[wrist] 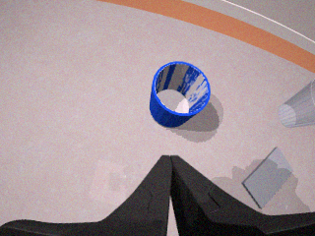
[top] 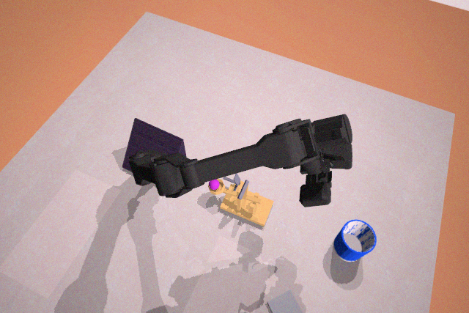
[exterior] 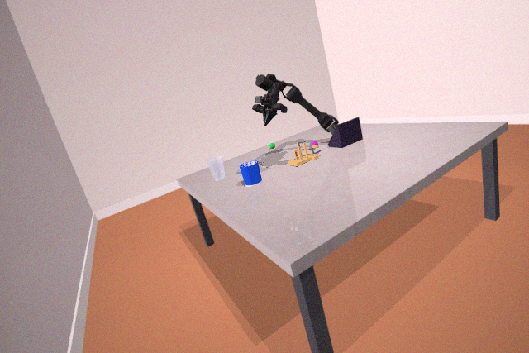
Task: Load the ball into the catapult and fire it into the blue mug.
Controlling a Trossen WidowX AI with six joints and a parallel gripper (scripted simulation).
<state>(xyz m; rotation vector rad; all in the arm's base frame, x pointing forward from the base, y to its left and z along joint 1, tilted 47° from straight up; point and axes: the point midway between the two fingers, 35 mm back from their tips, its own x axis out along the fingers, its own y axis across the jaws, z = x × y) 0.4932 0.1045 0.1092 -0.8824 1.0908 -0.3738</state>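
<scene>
My gripper tip is now 290 mm past the purple ball and 190 mm above it. The rest, counted from my gripper tip: blue mug 220 mm below, 120 mm ahead, 30 mm to the right; then wooden catapult 220 mm behind, 200 mm below, 10 mm to the left; then grey flat piece 270 mm to the right, 250 mm below, 10 mm ahead.
</scene>
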